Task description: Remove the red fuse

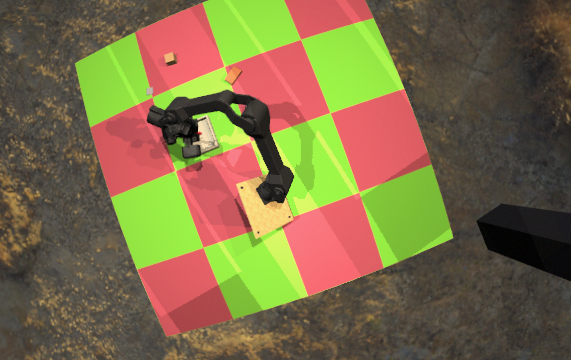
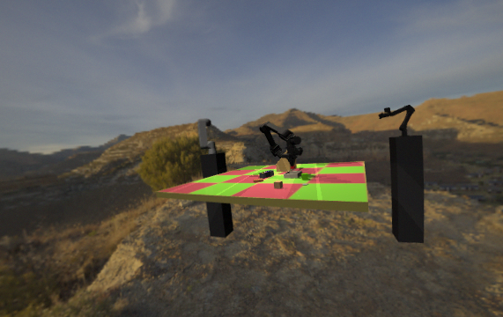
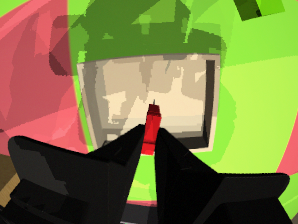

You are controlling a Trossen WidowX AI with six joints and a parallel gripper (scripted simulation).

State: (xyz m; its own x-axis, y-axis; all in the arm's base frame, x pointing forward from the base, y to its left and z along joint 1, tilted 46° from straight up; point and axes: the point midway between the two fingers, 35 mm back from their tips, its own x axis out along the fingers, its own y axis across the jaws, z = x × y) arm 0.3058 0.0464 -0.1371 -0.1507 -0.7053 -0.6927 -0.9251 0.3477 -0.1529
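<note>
The red fuse lies 10 mm below my gripper tip. Round my gripper tip: blue fuse: 60 mm behind, 200 mm to the right, 50 mm below; green fuse: 80 mm behind, 200 mm to the right, 50 mm below; white tray: 70 mm below.
</note>
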